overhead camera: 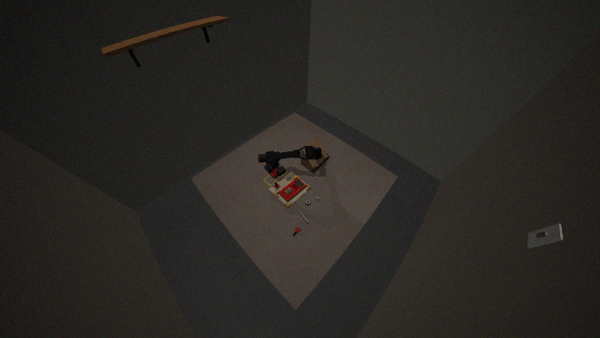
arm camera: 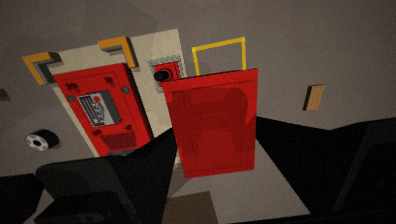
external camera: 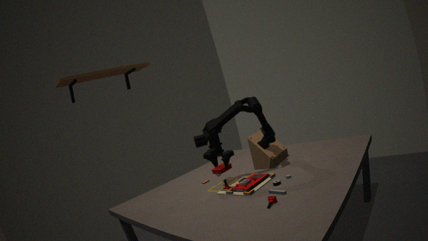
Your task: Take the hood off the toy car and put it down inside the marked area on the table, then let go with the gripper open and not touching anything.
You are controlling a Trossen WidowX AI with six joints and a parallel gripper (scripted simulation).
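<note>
Right now the grey socket is 7 cm below my gripper tip, 5 cm to the left of it and 5 cm ahead of it. The rest, counted from my gripper tip: hood 1 cm above; black wheel 33 cm to the left, 10 cm below, 2 cm behind; wooden piece 20 cm to the right, 10 cm below, 4 cm behind.
</note>
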